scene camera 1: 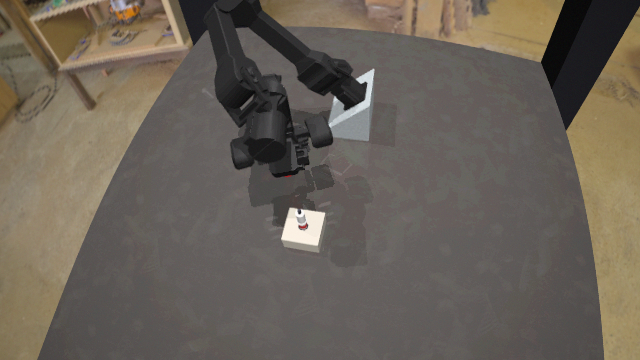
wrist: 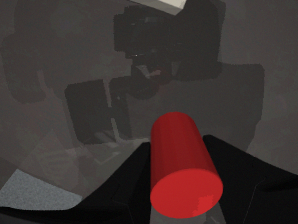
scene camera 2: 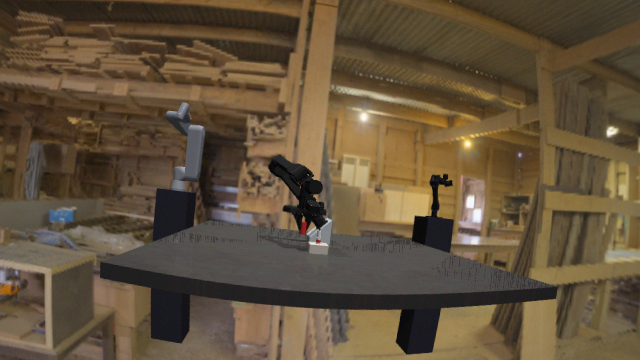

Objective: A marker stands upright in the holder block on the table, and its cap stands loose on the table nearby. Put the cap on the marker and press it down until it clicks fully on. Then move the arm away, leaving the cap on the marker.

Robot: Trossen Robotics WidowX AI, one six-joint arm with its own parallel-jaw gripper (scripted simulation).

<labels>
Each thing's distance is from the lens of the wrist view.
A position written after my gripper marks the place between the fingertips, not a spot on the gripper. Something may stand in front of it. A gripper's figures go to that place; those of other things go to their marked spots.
my gripper (wrist: 177, 146): 10 cm
red cap (wrist: 182, 176): 7 cm
</labels>
